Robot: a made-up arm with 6 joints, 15 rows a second.
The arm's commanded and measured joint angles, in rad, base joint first. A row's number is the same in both.
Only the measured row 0 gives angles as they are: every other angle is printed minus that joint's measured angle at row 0.
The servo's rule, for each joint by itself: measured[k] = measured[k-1] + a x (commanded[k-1-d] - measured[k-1]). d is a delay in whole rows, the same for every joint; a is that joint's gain. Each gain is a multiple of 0.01, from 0.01 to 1. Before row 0 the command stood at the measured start. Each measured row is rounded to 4 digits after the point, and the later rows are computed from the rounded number. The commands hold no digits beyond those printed.
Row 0, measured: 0.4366, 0.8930, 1.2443, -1.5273, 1.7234, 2.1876
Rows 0 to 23, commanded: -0.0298, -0.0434, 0.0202, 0.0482, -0.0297, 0.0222; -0.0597, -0.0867, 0.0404, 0.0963, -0.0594, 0.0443; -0.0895, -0.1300, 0.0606, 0.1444, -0.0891, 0.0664; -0.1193, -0.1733, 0.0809, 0.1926, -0.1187, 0.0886; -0.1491, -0.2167, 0.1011, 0.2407, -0.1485, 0.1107; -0.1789, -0.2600, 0.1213, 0.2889, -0.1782, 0.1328; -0.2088, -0.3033, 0.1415, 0.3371, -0.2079, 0.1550; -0.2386, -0.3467, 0.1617, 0.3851, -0.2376, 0.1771; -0.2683, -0.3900, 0.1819, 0.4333, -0.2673, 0.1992; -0.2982, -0.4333, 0.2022, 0.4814, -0.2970, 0.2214; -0.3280, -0.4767, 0.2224, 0.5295, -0.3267, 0.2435; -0.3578, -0.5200, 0.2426, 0.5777, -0.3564, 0.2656; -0.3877, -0.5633, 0.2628, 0.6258, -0.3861, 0.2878; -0.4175, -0.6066, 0.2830, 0.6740, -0.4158, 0.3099; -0.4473, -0.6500, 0.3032, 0.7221, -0.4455, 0.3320; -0.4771, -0.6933, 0.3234, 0.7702, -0.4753, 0.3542; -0.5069, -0.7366, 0.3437, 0.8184, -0.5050, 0.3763; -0.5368, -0.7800, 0.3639, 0.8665, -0.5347, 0.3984; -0.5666, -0.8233, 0.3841, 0.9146, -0.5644, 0.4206; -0.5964, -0.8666, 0.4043, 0.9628, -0.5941, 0.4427; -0.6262, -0.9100, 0.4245, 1.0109, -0.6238, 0.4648; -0.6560, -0.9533, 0.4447, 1.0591, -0.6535, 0.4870; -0.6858, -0.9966, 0.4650, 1.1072, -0.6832, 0.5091; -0.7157, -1.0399, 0.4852, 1.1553, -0.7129, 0.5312
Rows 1 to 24, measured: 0.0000, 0.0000, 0.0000, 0.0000, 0.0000, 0.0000; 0.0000, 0.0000, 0.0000, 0.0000, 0.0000, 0.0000; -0.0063, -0.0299, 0.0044, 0.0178, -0.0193, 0.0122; -0.0175, -0.0691, 0.0123, 0.0468, -0.0454, 0.0299; -0.0326, -0.1111, 0.0229, 0.0829, -0.0738, 0.0500; -0.0508, -0.1540, 0.0357, 0.1235, -0.1030, 0.0712; -0.0714, -0.1973, 0.0501, 0.1669, -0.1326, 0.0929; -0.0940, -0.2406, 0.0658, 0.2120, -0.1622, 0.1148; -0.1181, -0.2839, 0.0825, 0.2583, -0.1919, 0.1369; -0.1434, -0.3272, 0.0999, 0.3052, -0.2216, 0.1590; -0.1696, -0.3705, 0.1179, 0.3526, -0.2513, 0.1811; -0.1966, -0.4138, 0.1364, 0.4003, -0.2810, 0.2033; -0.2242, -0.4572, 0.1553, 0.4481, -0.3107, 0.2254; -0.2523, -0.5005, 0.1745, 0.4961, -0.3404, 0.2475; -0.2807, -0.5438, 0.1939, 0.5441, -0.3701, 0.2697; -0.3094, -0.5871, 0.2135, 0.5922, -0.3998, 0.2918; -0.3384, -0.6305, 0.2332, 0.6403, -0.4295, 0.3139; -0.3675, -0.6738, 0.2530, 0.6884, -0.4593, 0.3361; -0.3968, -0.7171, 0.2730, 0.7365, -0.4890, 0.3582; -0.4262, -0.7605, 0.2930, 0.7846, -0.5187, 0.3803; -0.4557, -0.8038, 0.3130, 0.8327, -0.5484, 0.4025; -0.4852, -0.8471, 0.3331, 0.8808, -0.5781, 0.4246; -0.5148, -0.8905, 0.3532, 0.9289, -0.6078, 0.4467; -0.5445, -0.9338, 0.3733, 0.9771, -0.6375, 0.4689
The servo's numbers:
d 2
a 0.21 0.69 0.22 0.37 0.65 0.55

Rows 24 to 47, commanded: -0.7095, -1.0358, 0.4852, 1.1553, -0.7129, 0.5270; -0.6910, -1.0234, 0.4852, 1.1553, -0.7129, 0.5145; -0.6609, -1.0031, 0.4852, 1.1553, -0.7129, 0.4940; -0.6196, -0.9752, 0.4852, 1.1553, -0.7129, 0.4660; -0.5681, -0.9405, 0.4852, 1.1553, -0.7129, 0.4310; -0.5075, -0.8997, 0.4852, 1.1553, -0.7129, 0.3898; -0.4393, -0.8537, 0.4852, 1.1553, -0.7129, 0.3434; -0.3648, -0.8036, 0.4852, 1.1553, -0.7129, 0.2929; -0.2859, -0.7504, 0.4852, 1.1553, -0.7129, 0.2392; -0.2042, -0.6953, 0.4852, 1.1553, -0.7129, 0.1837; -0.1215, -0.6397, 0.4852, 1.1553, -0.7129, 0.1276; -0.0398, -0.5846, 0.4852, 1.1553, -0.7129, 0.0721; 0.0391, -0.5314, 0.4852, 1.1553, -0.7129, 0.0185; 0.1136, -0.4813, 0.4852, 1.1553, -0.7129, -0.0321; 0.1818, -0.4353, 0.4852, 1.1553, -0.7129, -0.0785; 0.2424, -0.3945, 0.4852, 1.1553, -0.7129, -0.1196; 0.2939, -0.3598, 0.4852, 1.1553, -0.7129, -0.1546; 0.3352, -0.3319, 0.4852, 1.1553, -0.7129, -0.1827; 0.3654, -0.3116, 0.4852, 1.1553, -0.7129, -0.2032; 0.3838, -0.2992, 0.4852, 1.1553, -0.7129, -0.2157; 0.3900, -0.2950, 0.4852, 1.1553, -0.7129, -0.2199; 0.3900, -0.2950, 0.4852, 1.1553, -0.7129, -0.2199; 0.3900, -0.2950, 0.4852, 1.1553, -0.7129, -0.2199; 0.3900, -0.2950, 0.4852, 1.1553, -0.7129, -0.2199
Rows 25 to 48, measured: -0.5742, -0.9771, 0.3935, 1.0252, -0.6672, 0.4910; -0.6039, -1.0204, 0.4137, 1.0733, -0.6969, 0.5131; -0.6261, -1.0310, 0.4294, 1.1036, -0.7073, 0.5207; -0.6397, -1.0258, 0.4417, 1.1227, -0.7109, 0.5173; -0.6442, -1.0101, 0.4513, 1.1348, -0.7122, 0.5045; -0.6390, -0.9860, 0.4588, 1.1424, -0.7127, 0.4833; -0.6241, -0.9546, 0.4646, 1.1472, -0.7128, 0.4545; -0.5996, -0.9167, 0.4691, 1.1502, -0.7129, 0.4189; -0.5659, -0.8732, 0.4726, 1.1521, -0.7129, 0.3774; -0.5237, -0.8252, 0.4754, 1.1533, -0.7129, 0.3309; -0.4738, -0.7736, 0.4776, 1.1540, -0.7129, 0.2805; -0.4172, -0.7196, 0.4793, 1.1545, -0.7129, 0.2273; -0.3551, -0.6645, 0.4806, 1.1548, -0.7129, 0.1725; -0.2889, -0.6094, 0.4816, 1.1550, -0.7129, 0.1173; -0.2200, -0.5556, 0.4824, 1.1551, -0.7129, 0.0630; -0.1499, -0.5043, 0.4830, 1.1552, -0.7129, 0.0107; -0.0802, -0.4567, 0.4835, 1.1552, -0.7129, -0.0384; -0.0125, -0.4138, 0.4839, 1.1552, -0.7129, -0.0831; 0.0518, -0.3765, 0.4842, 1.1552, -0.7129, -0.1224; 0.1113, -0.3457, 0.4844, 1.1552, -0.7129, -0.1556; 0.1647, -0.3222, 0.4846, 1.1552, -0.7129, -0.1818; 0.2107, -0.3063, 0.4847, 1.1552, -0.7129, -0.2004; 0.2484, -0.2985, 0.4848, 1.1552, -0.7129, -0.2111; 0.2781, -0.2961, 0.4849, 1.1552, -0.7129, -0.2159
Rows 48 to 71, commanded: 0.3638, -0.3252, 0.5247, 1.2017, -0.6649, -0.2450; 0.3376, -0.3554, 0.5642, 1.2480, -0.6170, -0.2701; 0.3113, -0.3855, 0.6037, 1.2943, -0.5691, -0.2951; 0.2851, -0.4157, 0.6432, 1.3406, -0.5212, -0.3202; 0.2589, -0.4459, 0.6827, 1.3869, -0.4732, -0.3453; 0.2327, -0.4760, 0.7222, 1.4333, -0.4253, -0.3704; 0.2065, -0.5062, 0.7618, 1.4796, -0.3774, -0.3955; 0.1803, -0.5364, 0.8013, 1.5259, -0.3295, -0.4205; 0.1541, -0.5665, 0.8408, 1.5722, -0.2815, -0.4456; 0.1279, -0.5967, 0.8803, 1.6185, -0.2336, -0.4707; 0.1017, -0.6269, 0.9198, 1.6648, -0.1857, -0.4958; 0.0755, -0.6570, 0.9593, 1.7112, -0.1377, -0.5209; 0.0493, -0.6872, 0.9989, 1.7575, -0.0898, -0.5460; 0.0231, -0.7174, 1.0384, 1.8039, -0.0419, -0.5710; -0.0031, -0.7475, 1.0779, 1.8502, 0.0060, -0.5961; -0.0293, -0.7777, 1.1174, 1.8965, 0.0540, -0.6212; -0.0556, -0.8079, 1.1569, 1.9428, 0.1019, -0.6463; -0.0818, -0.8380, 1.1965, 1.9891, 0.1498, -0.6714; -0.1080, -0.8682, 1.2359, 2.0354, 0.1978, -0.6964; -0.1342, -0.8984, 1.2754, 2.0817, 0.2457, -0.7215; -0.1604, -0.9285, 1.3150, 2.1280, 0.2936, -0.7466; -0.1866, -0.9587, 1.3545, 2.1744, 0.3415, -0.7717; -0.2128, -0.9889, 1.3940, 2.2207, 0.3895, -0.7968; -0.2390, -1.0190, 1.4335, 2.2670, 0.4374, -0.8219
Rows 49 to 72, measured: 0.3016, -0.2953, 0.4850, 1.1552, -0.7129, -0.2181; 0.3202, -0.2951, 0.4850, 1.1552, -0.7129, -0.2191; 0.3294, -0.3159, 0.4937, 1.1724, -0.6817, -0.2333; 0.3311, -0.3432, 0.5092, 1.2004, -0.6396, -0.2535; 0.3269, -0.3724, 0.5300, 1.2351, -0.5938, -0.2764; 0.3181, -0.4023, 0.5549, 1.2741, -0.5466, -0.3005; 0.3057, -0.4324, 0.5830, 1.3158, -0.4989, -0.3251; 0.2904, -0.4625, 0.6136, 1.3593, -0.4511, -0.3500; 0.2728, -0.4927, 0.6462, 1.4038, -0.4032, -0.3750; 0.2534, -0.5229, 0.6803, 1.4490, -0.3553, -0.4000; 0.2325, -0.5530, 0.7156, 1.4946, -0.3073, -0.4251; 0.2105, -0.5832, 0.7518, 1.5404, -0.2594, -0.4502; 0.1877, -0.6134, 0.7888, 1.5864, -0.2115, -0.4753; 0.1641, -0.6435, 0.8263, 1.6326, -0.1635, -0.5004; 0.1400, -0.6737, 0.8643, 1.6788, -0.1156, -0.5255; 0.1155, -0.7039, 0.9026, 1.7251, -0.0677, -0.5505; 0.0906, -0.7340, 0.9412, 1.7714, -0.0198, -0.5756; 0.0654, -0.7642, 0.9800, 1.8177, 0.0282, -0.6007; 0.0400, -0.7944, 1.0189, 1.8640, 0.0761, -0.6258; 0.0144, -0.8245, 1.0580, 1.9103, 0.1240, -0.6509; -0.0113, -0.8547, 1.0971, 1.9566, 0.1720, -0.6759; -0.0371, -0.8849, 1.1363, 2.0029, 0.2199, -0.7010; -0.0630, -0.9150, 1.1756, 2.0492, 0.2678, -0.7261; -0.0890, -0.9452, 1.2150, 2.0955, 0.3157, -0.7512
